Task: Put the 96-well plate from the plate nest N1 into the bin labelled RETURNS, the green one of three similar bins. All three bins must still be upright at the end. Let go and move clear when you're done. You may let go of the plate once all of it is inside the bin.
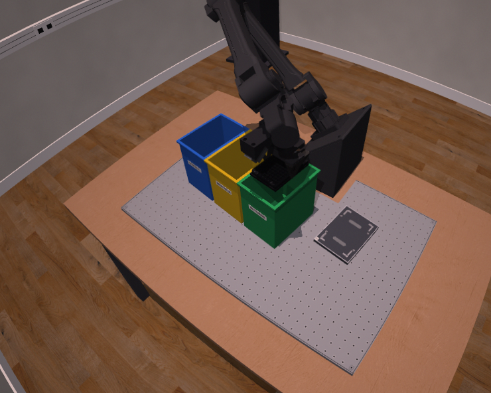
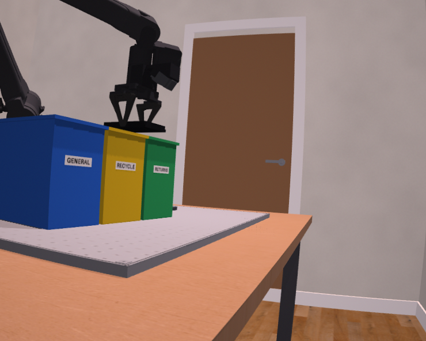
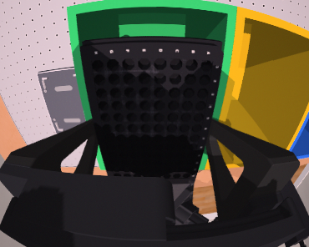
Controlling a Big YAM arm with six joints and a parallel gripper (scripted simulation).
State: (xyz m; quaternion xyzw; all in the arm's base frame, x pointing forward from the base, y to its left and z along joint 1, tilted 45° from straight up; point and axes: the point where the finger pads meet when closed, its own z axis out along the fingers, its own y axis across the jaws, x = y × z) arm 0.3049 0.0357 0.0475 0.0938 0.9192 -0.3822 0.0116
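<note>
My hand is 12 cm above the green returns bin. From my hand the other things lie so: black 96-well plate right at my hand; then yellow recycle bin 13 cm to the right, 12 cm below, 2 cm behind; then blue general bin 26 cm to the right, 12 cm below, 4 cm behind.
</note>
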